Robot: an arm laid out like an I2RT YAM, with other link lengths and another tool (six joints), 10 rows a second.
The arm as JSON. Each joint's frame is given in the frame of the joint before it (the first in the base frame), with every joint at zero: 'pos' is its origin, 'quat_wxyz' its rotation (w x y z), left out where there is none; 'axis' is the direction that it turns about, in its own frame. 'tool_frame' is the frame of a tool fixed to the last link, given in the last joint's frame.
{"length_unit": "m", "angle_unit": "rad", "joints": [
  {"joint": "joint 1", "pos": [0.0, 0.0, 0.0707], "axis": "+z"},
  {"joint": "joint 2", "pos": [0.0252, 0.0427, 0.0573], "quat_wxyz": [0.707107, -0.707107, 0.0, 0.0], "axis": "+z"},
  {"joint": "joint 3", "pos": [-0.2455, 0.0, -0.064], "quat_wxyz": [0.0, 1.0, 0.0, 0.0], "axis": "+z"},
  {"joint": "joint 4", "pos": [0.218, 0.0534, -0.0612], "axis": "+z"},
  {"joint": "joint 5", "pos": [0.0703, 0.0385, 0.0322], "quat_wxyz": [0.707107, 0.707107, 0.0, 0.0], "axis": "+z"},
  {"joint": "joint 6", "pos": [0.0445, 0.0, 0.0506], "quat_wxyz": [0.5, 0.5, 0.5, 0.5], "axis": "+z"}
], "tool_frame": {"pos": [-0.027, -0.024, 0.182], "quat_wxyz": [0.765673, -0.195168, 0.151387, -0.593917]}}
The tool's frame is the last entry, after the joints.
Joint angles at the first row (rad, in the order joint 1, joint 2, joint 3, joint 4, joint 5, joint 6):
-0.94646, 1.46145, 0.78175, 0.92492, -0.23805, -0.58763
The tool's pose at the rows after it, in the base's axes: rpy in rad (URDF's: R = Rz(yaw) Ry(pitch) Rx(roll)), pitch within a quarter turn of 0, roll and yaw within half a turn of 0; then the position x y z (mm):
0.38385, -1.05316, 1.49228, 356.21, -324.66, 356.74
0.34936, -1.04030, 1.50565, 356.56, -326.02, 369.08
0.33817, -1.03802, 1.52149, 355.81, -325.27, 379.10
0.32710, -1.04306, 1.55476, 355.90, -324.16, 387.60
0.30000, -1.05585, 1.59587, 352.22, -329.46, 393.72
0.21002, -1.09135, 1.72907, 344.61, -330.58, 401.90
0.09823, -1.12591, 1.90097, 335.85, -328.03, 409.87
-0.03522, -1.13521, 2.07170, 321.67, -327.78, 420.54
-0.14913, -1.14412, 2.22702, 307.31, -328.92, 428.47
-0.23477, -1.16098, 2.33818, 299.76, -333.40, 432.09
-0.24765, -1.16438, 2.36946, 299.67, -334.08, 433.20
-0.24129, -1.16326, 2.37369, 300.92, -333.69, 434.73
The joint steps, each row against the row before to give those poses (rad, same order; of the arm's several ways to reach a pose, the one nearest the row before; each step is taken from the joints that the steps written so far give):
0.01459, 0.01249, -0.00994, 0.10503, 0.01675, -0.00367
0.01138, -0.00502, 0.02691, -0.01193, 0.02782, -0.00503
-0.00423, -0.01571, 0.02636, -0.03540, -0.00882, 0.00638
-0.01226, -0.00818, 0.02971, -0.03401, -0.03109, 0.02007
-0.02897, 0.00780, 0.02817, -0.01436, -0.03707, 0.03478
-0.04530, 0.00023, 0.01687, -0.00013, -0.07272, 0.09125
-0.05011, -0.00356, 0.01095, 0.00757, -0.09071, 0.10785
-0.05535, -0.00291, 0.00235, 0.03789, -0.07240, 0.10725
-0.06080, 0.00456, 0.00896, 0.03508, -0.08017, 0.10693
-0.03756, 0.01298, 0.02233, 0.00338, -0.04923, 0.06994
-0.00909, 0.01288, 0.01511, 0.00506, -0.02348, 0.02076
-0.00060, 0.00698, 0.01186, 0.00009, -0.01018, 0.00463

